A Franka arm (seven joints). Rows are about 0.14 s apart.
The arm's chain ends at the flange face. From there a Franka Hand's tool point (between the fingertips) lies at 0.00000 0.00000 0.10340 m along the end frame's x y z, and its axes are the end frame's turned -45 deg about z.
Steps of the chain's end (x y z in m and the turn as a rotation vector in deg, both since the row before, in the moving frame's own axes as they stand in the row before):
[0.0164, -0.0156, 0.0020, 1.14, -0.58, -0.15]
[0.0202, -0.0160, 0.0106, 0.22, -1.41, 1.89]
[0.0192, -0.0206, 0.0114, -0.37, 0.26, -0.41]
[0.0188, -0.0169, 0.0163, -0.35, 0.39, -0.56]
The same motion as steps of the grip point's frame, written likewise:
[0.0233, -0.0016, 0.0020, 1.22, 0.40, -0.15]
[0.0241, 0.0009, 0.0106, 1.15, -0.84, 1.89]
[0.0280, -0.0002, 0.0114, -0.45, -0.08, -0.41]
[0.0253, 0.0023, 0.0163, -0.52, 0.03, -0.56]

